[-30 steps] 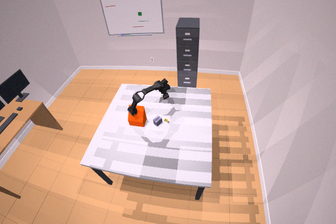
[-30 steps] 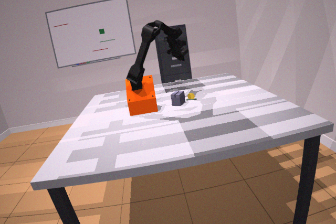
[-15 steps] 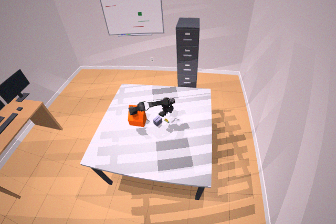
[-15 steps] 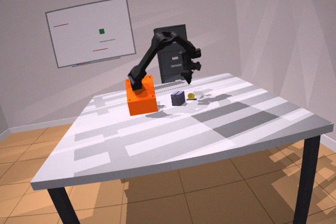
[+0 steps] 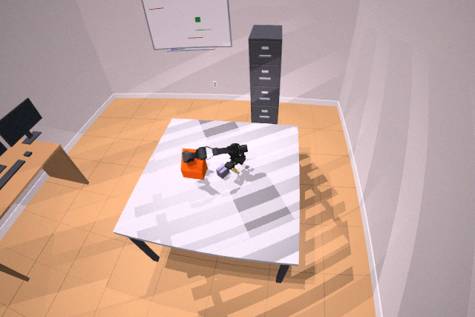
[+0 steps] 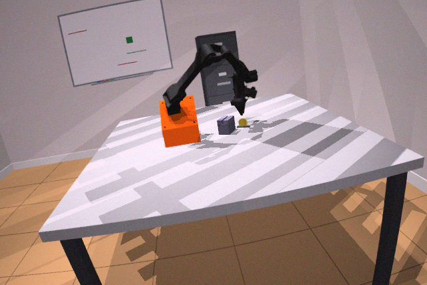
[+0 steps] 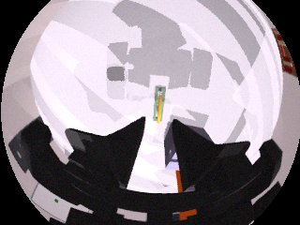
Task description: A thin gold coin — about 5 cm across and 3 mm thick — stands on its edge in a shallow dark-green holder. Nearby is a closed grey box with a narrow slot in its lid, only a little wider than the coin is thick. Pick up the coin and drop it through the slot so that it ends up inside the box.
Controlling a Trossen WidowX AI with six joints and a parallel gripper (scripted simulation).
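The gold coin is 5 cm below my gripper tip.
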